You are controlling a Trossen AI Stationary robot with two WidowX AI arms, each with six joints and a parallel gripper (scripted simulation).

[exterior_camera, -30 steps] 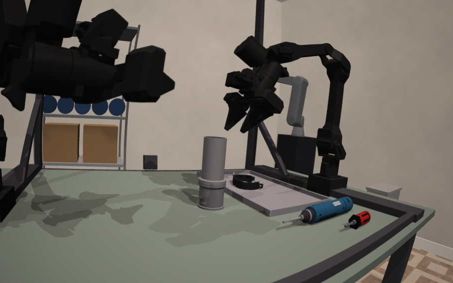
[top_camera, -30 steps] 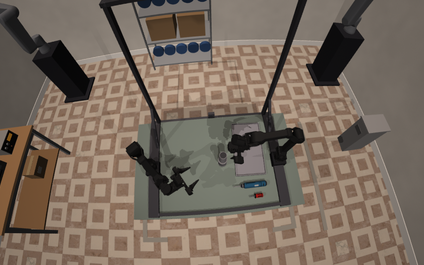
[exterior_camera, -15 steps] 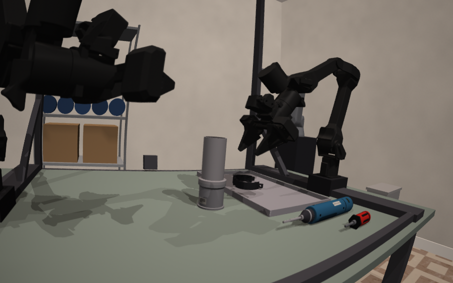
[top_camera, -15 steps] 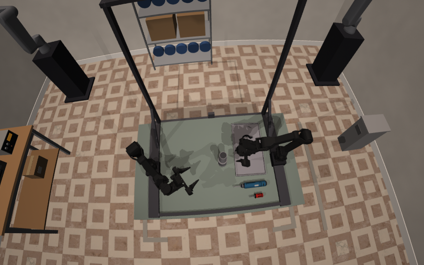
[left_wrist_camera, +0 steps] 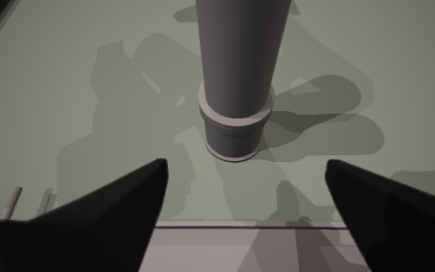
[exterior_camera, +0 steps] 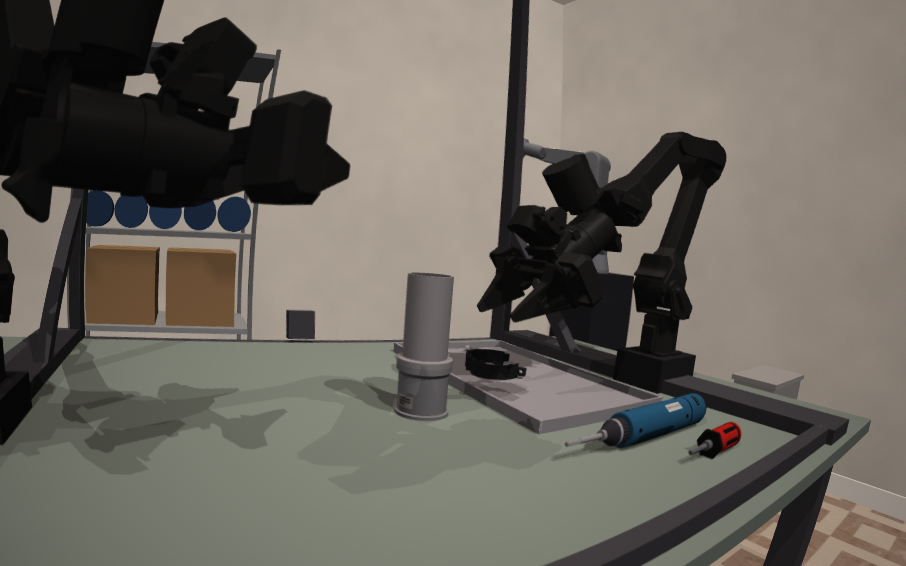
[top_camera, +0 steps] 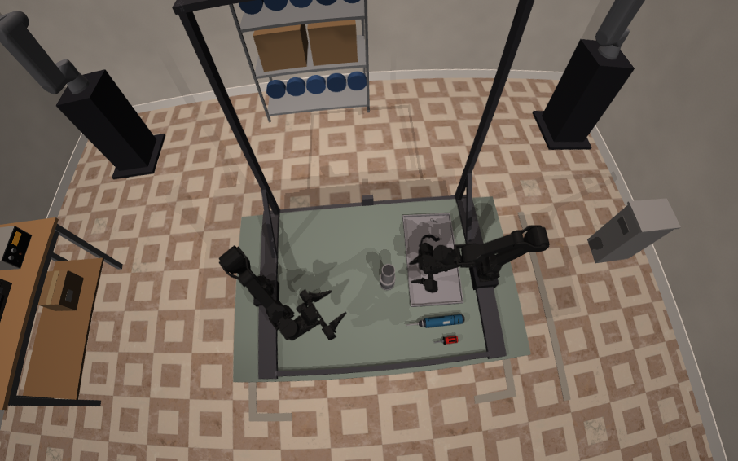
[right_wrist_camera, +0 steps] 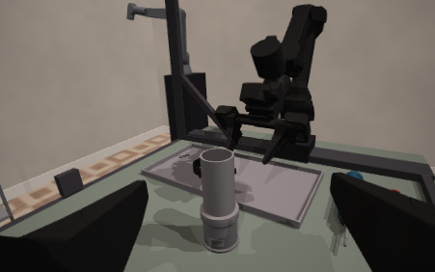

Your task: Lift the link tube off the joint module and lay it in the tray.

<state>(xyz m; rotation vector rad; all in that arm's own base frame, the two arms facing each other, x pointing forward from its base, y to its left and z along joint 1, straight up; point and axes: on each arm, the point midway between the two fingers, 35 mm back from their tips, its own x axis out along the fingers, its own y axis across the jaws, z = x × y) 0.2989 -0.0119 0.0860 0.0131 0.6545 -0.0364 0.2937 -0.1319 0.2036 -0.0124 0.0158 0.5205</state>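
Right now the grey link tube is 110 mm to the right of my left hand and 30 mm below it. The rest, counted from my left hand: black clamp ring 150 mm behind, 120 mm below, 70 mm to the left; then grey joint module 110 mm to the right, 110 mm below; then grey tray 130 mm below, 100 mm behind, 90 mm to the left.
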